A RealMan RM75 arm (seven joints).
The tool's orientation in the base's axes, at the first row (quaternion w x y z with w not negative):
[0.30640, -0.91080, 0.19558, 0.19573]
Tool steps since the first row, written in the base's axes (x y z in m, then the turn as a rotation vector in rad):
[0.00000, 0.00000, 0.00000, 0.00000, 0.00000, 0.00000]
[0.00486, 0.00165, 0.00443, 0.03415, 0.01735, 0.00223]
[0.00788, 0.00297, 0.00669, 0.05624, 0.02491, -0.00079]
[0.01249, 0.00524, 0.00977, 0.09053, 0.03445, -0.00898]
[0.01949, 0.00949, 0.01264, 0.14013, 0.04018, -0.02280]
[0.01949, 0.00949, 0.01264, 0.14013, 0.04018, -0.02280]
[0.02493, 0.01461, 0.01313, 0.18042, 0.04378, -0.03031]
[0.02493, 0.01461, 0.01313, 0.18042, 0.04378, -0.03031]
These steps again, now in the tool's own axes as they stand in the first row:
[0.00000, 0.00000, 0.00000, 0.00000, 0.00000, 0.00000]
[0.00162, -0.00566, -0.00336, 0.02376, -0.03010, 0.00129]
[0.00278, -0.00916, -0.00490, 0.04212, -0.04473, 0.00308]
[0.00468, -0.01451, -0.00682, 0.07280, -0.06413, 0.00704]
[0.00824, -0.02235, -0.00789, 0.12004, -0.08531, 0.00911]
[0.00824, -0.02235, -0.00789, 0.12004, -0.08531, 0.00911]
[0.01140, -0.02894, -0.00629, 0.15689, -0.10353, 0.00738]
[0.01140, -0.02894, -0.00629, 0.15689, -0.10353, 0.00738]

